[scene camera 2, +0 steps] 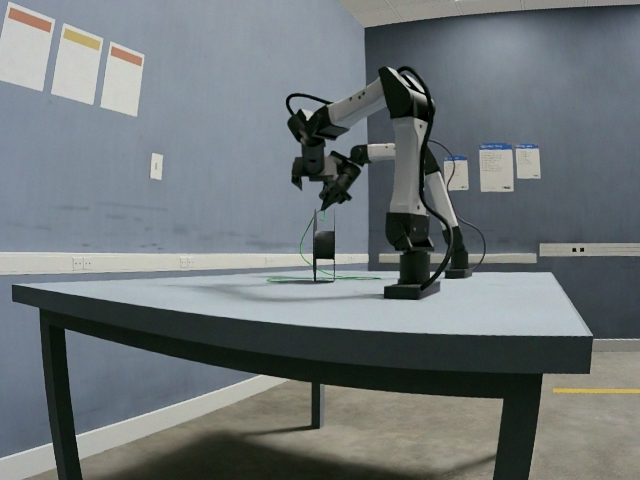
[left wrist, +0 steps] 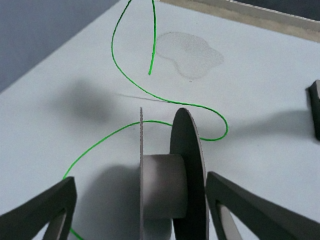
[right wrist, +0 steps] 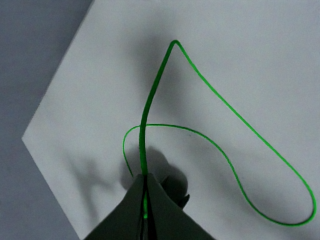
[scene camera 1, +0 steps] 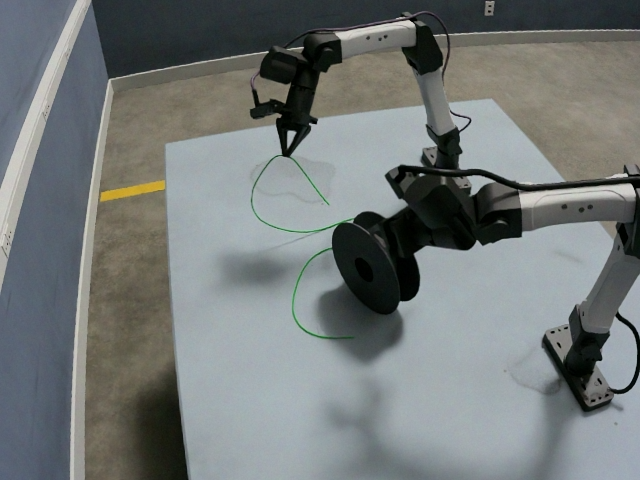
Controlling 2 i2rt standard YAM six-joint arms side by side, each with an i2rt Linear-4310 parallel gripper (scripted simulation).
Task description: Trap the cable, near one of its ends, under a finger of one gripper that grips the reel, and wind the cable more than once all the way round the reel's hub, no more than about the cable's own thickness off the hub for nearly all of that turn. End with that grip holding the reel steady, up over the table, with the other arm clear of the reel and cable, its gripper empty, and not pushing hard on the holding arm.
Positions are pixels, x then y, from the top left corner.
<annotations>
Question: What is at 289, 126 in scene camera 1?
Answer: My right gripper.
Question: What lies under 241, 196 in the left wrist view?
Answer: My left gripper.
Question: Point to a black reel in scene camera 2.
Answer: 323, 241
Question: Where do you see a black reel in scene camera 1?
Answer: At 380, 283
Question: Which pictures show my left gripper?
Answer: Scene camera 2, the left wrist view and scene camera 1 only.
</annotations>
